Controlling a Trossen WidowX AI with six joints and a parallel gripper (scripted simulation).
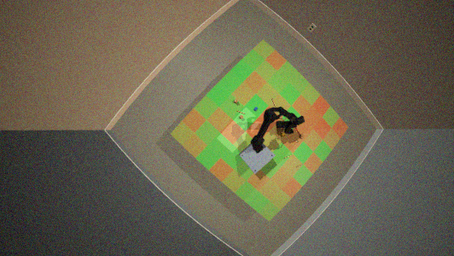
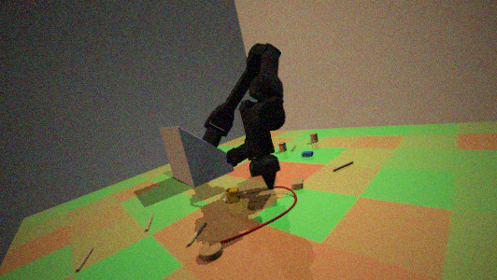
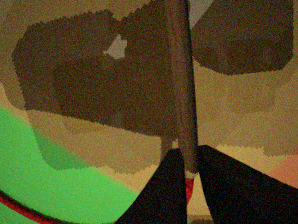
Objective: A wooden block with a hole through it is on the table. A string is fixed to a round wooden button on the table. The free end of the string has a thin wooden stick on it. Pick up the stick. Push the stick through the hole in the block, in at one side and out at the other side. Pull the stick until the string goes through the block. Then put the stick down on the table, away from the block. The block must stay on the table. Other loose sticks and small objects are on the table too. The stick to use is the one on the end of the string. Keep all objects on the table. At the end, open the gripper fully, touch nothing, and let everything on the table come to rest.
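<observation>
Right now the yellow wooden block is 7 cm to the right of my gripper tip and 7 cm behind it. Round my gripper tip: thin wooden stick (1 cm to the right, 1 cm behind); round wooden button (23 cm to the right, 5 cm ahead, 1 cm below); blue piece (28 cm to the left, 7 cm behind, 1 cm below).
</observation>
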